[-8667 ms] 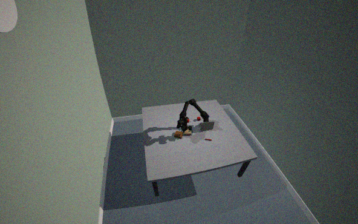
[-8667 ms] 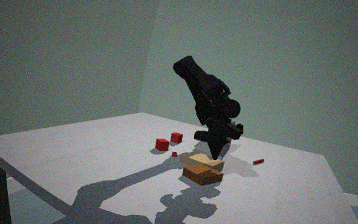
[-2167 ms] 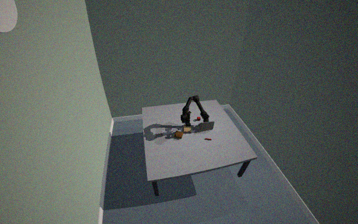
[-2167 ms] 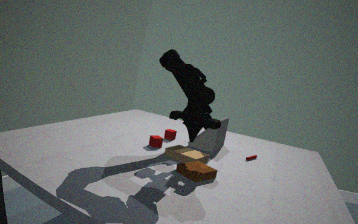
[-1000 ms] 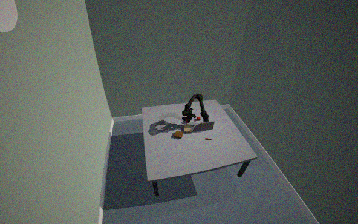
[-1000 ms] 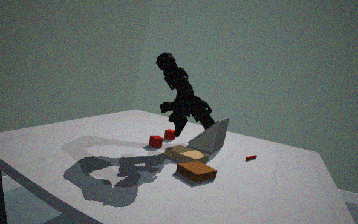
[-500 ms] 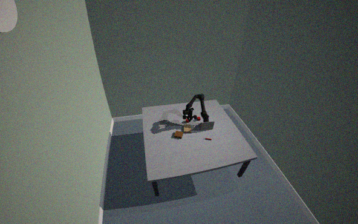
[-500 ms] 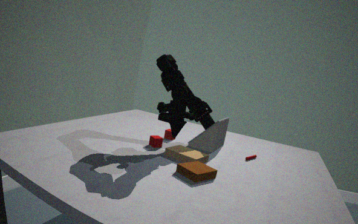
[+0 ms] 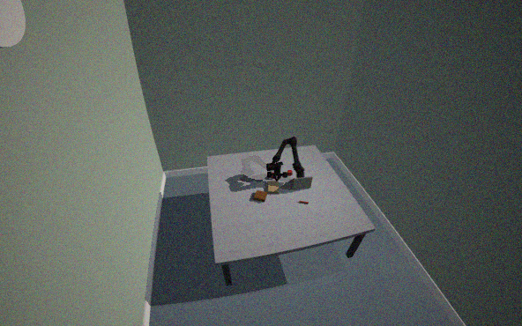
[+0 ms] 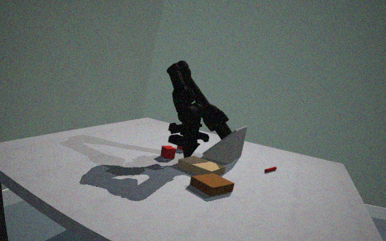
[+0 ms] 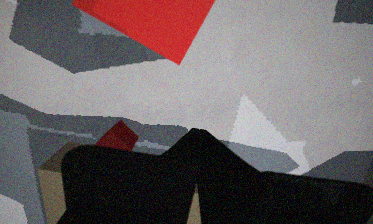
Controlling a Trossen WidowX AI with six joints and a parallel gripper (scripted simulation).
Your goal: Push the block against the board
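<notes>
My gripper tip is now 5 cm short of the tiny red piece. From my gripper tip the other things lie so: tan board (8 cm to the left, 5 cm ahead, 1 cm above); then brown square block (19 cm ahead, 18 cm to the left, 1 cm above); then red stick (31 cm to the left, 17 cm behind).
</notes>
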